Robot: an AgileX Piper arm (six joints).
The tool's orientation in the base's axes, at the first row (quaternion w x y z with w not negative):
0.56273 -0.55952 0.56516 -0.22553
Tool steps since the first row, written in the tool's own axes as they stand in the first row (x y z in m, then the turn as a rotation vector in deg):
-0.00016 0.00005 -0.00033 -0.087 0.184 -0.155
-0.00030 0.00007 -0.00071 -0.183 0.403 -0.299
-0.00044 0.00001 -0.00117 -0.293 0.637 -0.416
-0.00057 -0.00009 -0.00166 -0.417 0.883 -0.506
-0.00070 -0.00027 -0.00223 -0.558 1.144 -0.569
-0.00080 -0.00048 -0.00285 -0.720 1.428 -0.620
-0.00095 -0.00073 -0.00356 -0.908 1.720 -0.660
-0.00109 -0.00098 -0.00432 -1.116 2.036 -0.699
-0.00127 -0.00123 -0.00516 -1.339 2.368 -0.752
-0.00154 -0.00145 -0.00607 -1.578 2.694 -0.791
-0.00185 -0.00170 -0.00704 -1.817 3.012 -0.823
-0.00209 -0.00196 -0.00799 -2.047 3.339 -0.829
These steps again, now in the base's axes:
-0.00035 0.00003 0.00010 -0.230 0.069 -0.088
-0.00074 0.00002 0.00024 -0.466 0.160 -0.207
-0.00116 -0.00005 0.00047 -0.687 0.277 -0.341
-0.00159 -0.00014 0.00074 -0.892 0.420 -0.487
-0.00206 -0.00029 0.00110 -1.083 0.593 -0.647
-0.00256 -0.00049 0.00149 -1.278 0.794 -0.823
-0.00313 -0.00069 0.00195 -1.473 1.025 -0.998
-0.00375 -0.00092 0.00243 -1.681 1.281 -1.188
-0.00445 -0.00114 0.00294 -1.912 1.549 -1.382
-0.00524 -0.00130 0.00348 -2.132 1.835 -1.568
-0.00609 -0.00146 0.00408 -2.343 2.122 -1.749
-0.00690 -0.00168 0.00465 -2.532 2.412 -1.949

